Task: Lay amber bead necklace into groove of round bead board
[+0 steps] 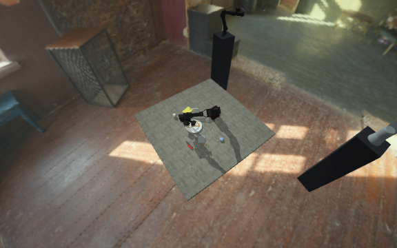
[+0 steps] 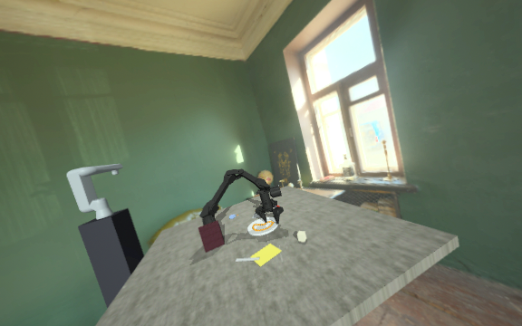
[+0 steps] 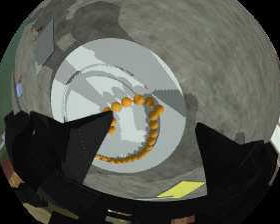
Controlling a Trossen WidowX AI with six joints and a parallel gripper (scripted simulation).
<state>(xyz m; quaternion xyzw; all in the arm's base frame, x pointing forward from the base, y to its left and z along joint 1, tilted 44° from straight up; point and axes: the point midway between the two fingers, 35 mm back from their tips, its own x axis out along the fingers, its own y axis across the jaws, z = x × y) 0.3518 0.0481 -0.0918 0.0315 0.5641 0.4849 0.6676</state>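
Now: the board 6 cm behind my gripper tip, 4 cm to the left of it and 2 cm below it. Also, from my gripper tip: grey square 5 cm behind, 25 cm to the left, 2 cm below; small white cube 9 cm ahead, 23 cm to the right; yellow card 10 cm behind, 23 cm to the right, 2 cm below.
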